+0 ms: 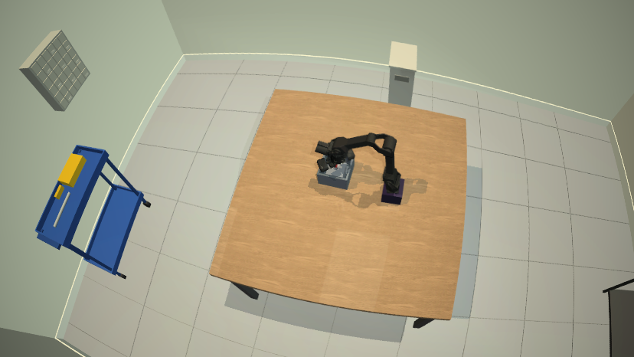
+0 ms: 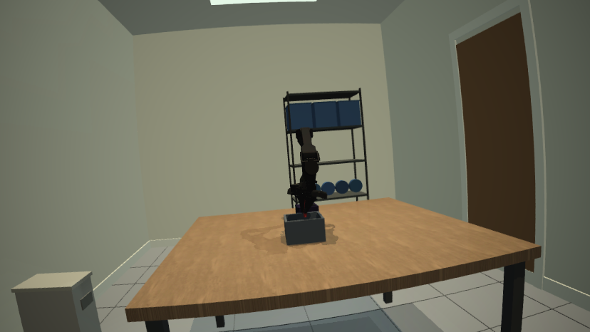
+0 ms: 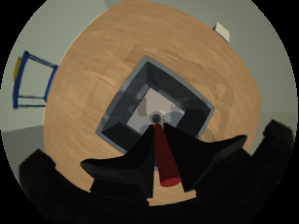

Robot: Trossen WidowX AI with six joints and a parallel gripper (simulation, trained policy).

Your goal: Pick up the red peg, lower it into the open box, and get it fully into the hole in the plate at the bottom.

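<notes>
My gripper tip is now 20 mm below the red peg, 10 mm to the right of it and 10 mm past it. From my gripper tip the other things lie so: pale plate (70 mm below); then grey box (80 mm below).
</notes>
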